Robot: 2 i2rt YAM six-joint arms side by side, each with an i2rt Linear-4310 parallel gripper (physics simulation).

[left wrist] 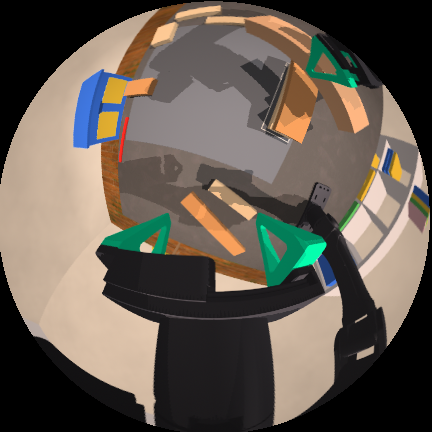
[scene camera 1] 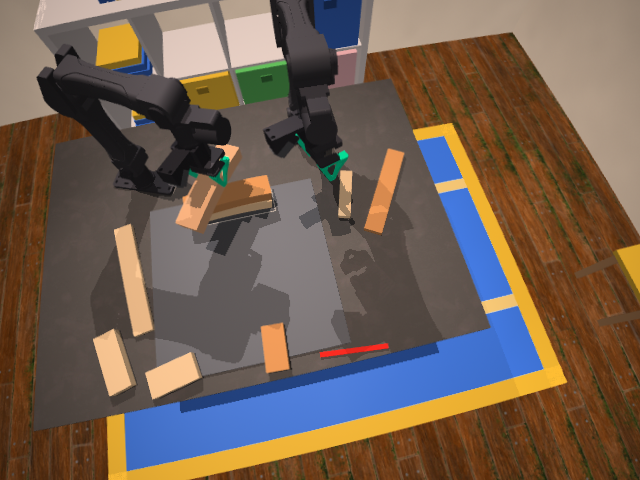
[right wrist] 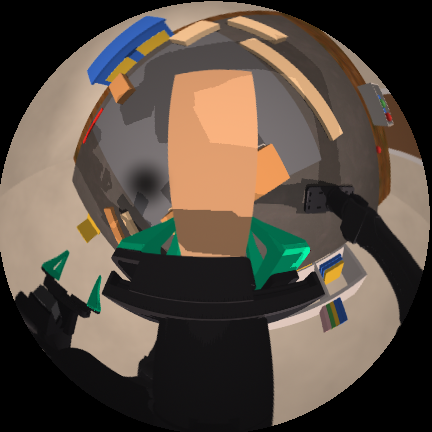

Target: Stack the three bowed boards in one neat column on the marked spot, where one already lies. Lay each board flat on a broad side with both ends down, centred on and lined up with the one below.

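Frame: origin at the left arm's base, x ahead, y left, z up, level; metres.
Where they show: left gripper, between the fingertips: (left wrist: 212,217) (scene camera 1: 321,167) (right wrist: 82,263); right gripper, between the fingertips: (scene camera 1: 214,182) (right wrist: 213,217); left arm's base, origin of its link: (left wrist: 311,211); right arm's base, origin of its link: (scene camera 1: 146,181) (right wrist: 331,197).
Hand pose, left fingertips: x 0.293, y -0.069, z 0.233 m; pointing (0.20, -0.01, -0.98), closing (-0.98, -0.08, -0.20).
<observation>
Each offset is from my left fingertips to the top centre of the thing. "pt": to the spot under its first point.
My right gripper (scene camera 1: 209,178) (right wrist: 213,217) is shut on a light orange board @(dx -0.113, dy -0.261, dz -0.039 m) (scene camera 1: 193,209) (left wrist: 350,107) (right wrist: 212,110). It holds the board above the table, running diagonally across the view of the stack in scene camera 1. An orange bowed board @(dx -0.129, dy -0.237, dz -0.142 m) (scene camera 1: 253,187) (left wrist: 297,107) (right wrist: 271,170) lies on a pale board @(dx -0.125, dy -0.237, dz -0.178 m) (scene camera 1: 242,209) at the white outline @(pt dx -0.088, dy -0.219, dz -0.227 m) (left wrist: 274,98). The held board hides part of this stack in scene camera 1. My left gripper (left wrist: 212,217) (right wrist: 82,263) is open and empty, away from the stack, to its right in scene camera 1.
A pale block @(dx -0.021, dy +0.086, dz -0.218 m) (scene camera 1: 345,193) and a long orange block @(dx +0.020, dy +0.200, dz -0.216 m) (scene camera 1: 384,191) lie near my left gripper. A long pale block @(dx -0.048, dy -0.569, dz -0.218 m) (scene camera 1: 133,281) and two shorter pale blocks @(dx +0.155, dy -0.671, dz -0.207 m) (scene camera 1: 113,361) @(dx +0.253, dy -0.534, dz -0.203 m) (scene camera 1: 173,375) lie at the left. An orange block @(dx +0.299, dy -0.277, dz -0.200 m) (scene camera 1: 275,347) and a red bar @(dx +0.391, dy -0.100, dz -0.227 m) (scene camera 1: 354,350) lie near the front edge.
</observation>
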